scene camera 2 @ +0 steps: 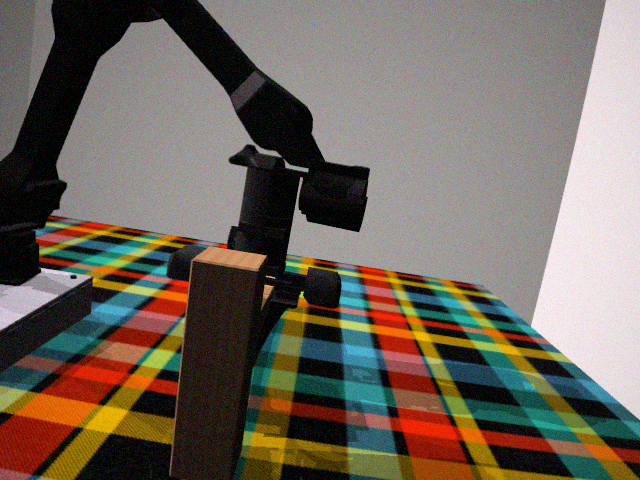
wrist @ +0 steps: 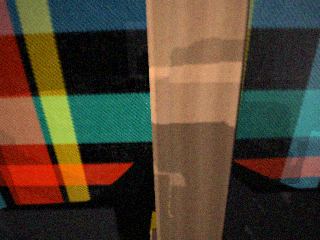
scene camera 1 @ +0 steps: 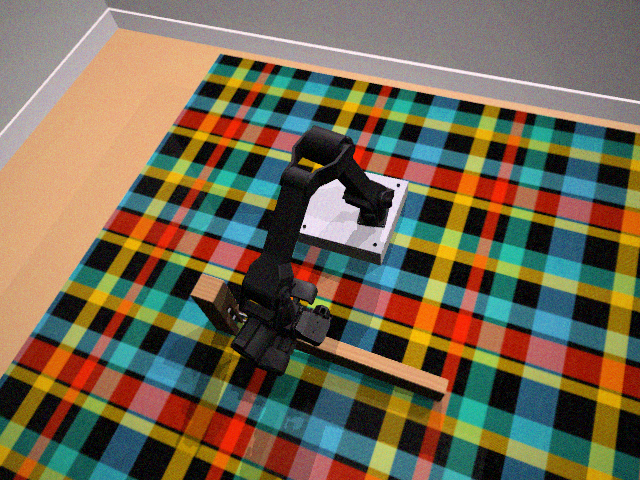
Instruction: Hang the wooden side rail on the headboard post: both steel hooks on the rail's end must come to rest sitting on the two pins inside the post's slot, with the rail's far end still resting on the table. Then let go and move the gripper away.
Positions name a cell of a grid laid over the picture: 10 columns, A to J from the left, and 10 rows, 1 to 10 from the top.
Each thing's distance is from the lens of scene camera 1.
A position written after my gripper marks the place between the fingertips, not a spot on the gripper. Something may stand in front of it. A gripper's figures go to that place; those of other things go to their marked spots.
my gripper (scene camera 1: E8): 111 cm
wooden side rail (scene camera 1: G8): 103 cm
headboard post (scene camera 1: D7): 102 cm
